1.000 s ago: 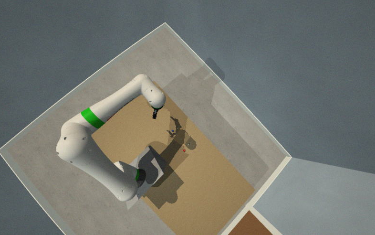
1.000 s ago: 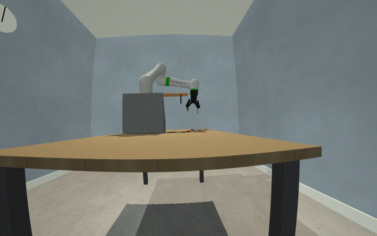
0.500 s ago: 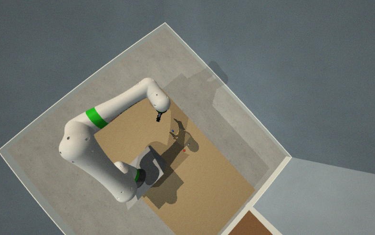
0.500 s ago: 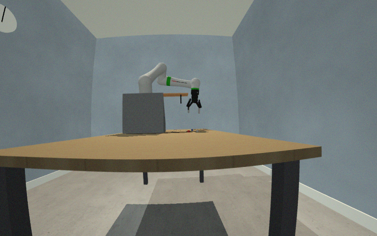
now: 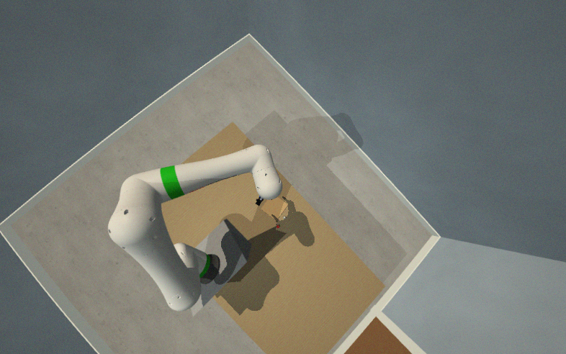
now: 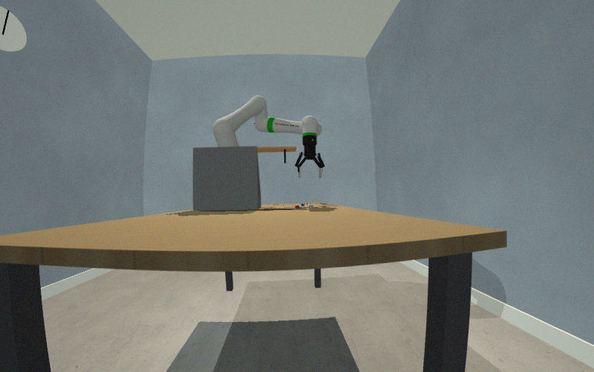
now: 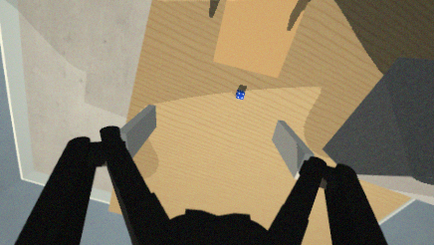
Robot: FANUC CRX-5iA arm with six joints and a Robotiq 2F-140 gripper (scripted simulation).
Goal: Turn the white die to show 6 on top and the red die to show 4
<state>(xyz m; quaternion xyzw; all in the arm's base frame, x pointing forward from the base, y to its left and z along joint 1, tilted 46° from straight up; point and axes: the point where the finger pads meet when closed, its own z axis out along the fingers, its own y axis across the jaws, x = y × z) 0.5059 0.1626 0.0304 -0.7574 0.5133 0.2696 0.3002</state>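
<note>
My gripper is now 9 cm past the red die, 24 cm to the left of it and 18 cm above it. The rest, counted from my hand: blue die 5 cm behind, 1 cm to the right, 18 cm below; white die 2 cm behind, 23 cm to the right, 18 cm below; tan mat 2 cm behind, 12 cm to the right, 19 cm below.
</note>
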